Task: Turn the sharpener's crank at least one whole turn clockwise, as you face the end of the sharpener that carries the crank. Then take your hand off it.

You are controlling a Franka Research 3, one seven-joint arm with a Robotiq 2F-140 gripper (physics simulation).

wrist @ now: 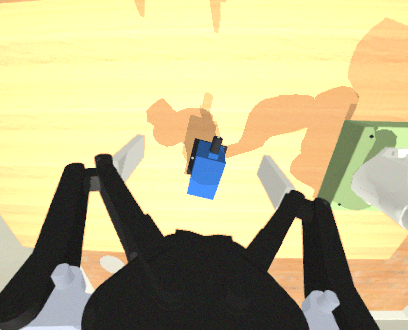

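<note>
The sharpener [206,175] is a blue block on the wooden table, near the middle of the wrist view. It has a dark plate along its left side. A short black part [216,144], which looks like the crank's handle, sticks up at its upper end; the rest of the crank cannot be made out. My gripper [203,155] is open and empty. Its two grey finger pads show to the left and right of the sharpener, well apart from it, and the sharpener looks small and lower down than the fingertips.
The robot's green base block [332,165], with a light grey rounded arm part [382,175] on it, stands at the right. Arm and gripper shadows fall across the wooden table [75,75]. The table's near edge runs behind the gripper. A pale round thing [111,264] shows at lower left, beyond that edge.
</note>
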